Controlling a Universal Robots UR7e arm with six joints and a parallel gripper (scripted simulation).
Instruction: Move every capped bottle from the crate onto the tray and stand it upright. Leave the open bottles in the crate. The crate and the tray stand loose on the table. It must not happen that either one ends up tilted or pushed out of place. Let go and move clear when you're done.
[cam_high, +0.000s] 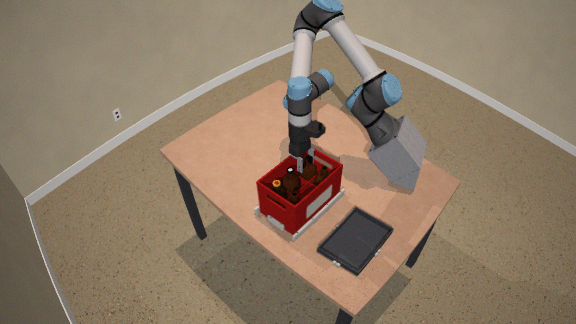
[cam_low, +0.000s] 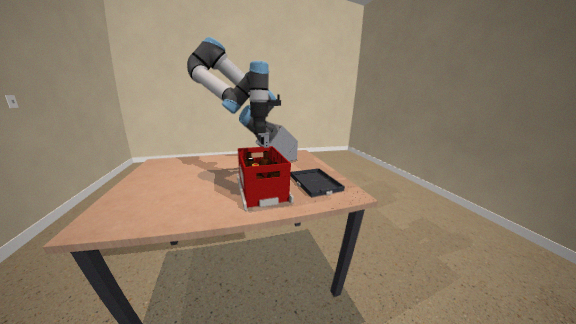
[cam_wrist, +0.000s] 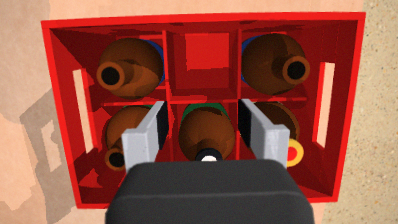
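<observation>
Right now the white-capped bottle is 1 cm ahead of my hand, 7 cm to the right of it and 15 cm below it. From my hand the other things lie so: dark tray 1 cm ahead, 27 cm to the left, 22 cm below; then red crate 2 cm to the right, 15 cm below.
</observation>
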